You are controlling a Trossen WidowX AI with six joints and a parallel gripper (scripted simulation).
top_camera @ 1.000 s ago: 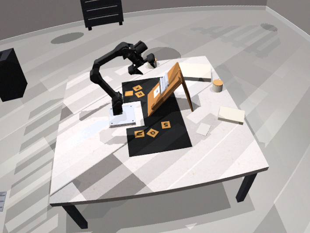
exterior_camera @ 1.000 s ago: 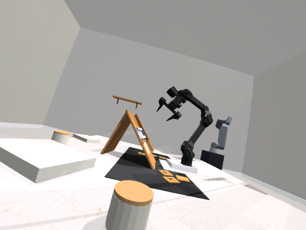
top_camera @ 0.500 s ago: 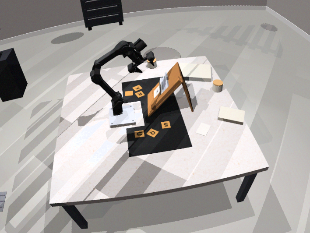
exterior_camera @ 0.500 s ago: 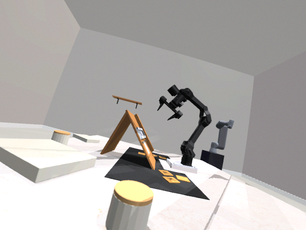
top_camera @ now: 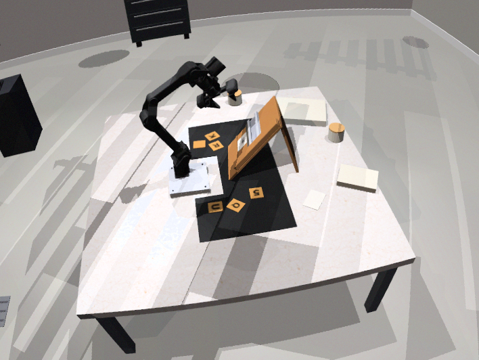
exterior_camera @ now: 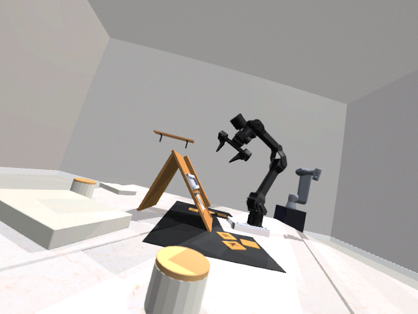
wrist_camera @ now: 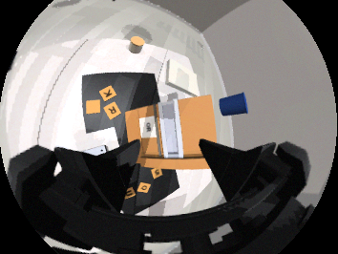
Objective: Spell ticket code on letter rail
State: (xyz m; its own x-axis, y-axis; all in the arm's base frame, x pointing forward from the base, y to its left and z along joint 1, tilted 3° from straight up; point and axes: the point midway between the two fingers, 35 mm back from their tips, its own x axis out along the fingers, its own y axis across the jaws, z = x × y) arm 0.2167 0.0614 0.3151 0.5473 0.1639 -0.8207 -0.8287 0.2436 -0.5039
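The orange letter tile is 60 mm behind my gripper tip, 130 mm to the left of it and 310 mm below it. Round my gripper tip: white ticket 50 mm ahead, 10 mm to the left, 220 mm below; black mat 40 mm behind, 70 mm to the right, 310 mm below; white card 280 mm ahead, 340 mm to the right, 310 mm below.
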